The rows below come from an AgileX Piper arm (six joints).
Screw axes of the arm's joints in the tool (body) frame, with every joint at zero. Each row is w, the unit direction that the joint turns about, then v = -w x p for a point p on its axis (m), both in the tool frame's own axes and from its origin. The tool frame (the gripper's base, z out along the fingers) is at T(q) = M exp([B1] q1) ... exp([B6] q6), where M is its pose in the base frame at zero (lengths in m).
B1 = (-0.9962, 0, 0.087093, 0, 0.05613, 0)
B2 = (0, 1, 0, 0.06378, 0, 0.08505)
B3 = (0, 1, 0, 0.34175, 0, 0.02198)
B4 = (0, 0, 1, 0, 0, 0)
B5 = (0, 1, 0, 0.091, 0, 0)
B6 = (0, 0, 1, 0, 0, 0)
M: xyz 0.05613 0 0.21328 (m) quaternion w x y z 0.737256 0 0.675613 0
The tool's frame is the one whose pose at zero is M.
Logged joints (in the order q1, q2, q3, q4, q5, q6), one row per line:
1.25, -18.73, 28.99, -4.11, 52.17, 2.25
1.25, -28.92, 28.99, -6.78, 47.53, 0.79
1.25, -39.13, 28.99, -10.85, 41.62, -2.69
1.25, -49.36, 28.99, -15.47, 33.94, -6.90
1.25, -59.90, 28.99, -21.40, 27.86, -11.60
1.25, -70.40, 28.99, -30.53, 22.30, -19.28
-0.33, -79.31, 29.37, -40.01, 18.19, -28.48
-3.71, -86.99, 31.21, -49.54, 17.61, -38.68
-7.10, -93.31, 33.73, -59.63, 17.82, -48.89
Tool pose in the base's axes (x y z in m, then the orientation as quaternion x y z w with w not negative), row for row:
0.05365, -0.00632, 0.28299, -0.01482, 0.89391, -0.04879, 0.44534
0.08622, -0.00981, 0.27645, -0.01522, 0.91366, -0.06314, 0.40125
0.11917, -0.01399, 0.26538, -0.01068, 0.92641, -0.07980, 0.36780
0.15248, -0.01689, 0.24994, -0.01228, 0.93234, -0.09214, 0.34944
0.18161, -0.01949, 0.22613, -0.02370, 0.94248, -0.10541, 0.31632
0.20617, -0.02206, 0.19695, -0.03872, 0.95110, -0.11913, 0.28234
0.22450, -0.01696, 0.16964, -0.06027, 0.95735, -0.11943, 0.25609
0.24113, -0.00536, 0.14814, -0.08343, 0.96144, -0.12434, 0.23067
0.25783, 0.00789, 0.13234, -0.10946, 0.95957, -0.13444, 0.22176
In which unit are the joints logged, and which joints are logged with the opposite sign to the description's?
The joints are logged in degrees. Opposite sign: q1, q2, q3, q6.
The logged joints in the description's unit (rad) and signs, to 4 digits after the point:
-0.0218, 0.3269, -0.5060, -0.0717, 0.9105, -0.0393
-0.0218, 0.5047, -0.5060, -0.1183, 0.8296, -0.0138
-0.0218, 0.6829, -0.5060, -0.1894, 0.7264, 0.0469
-0.0218, 0.8615, -0.5060, -0.2700, 0.5924, 0.1204
-0.0218, 1.0455, -0.5060, -0.3735, 0.4862, 0.2025
-0.0218, 1.2287, -0.5060, -0.5328, 0.3892, 0.3365
0.0058, 1.3842, -0.5126, -0.6983, 0.3175, 0.4971
0.0648, 1.5183, -0.5447, -0.8646, 0.3074, 0.6751
0.1239, 1.6286, -0.5887, -1.0407, 0.3110, 0.8533

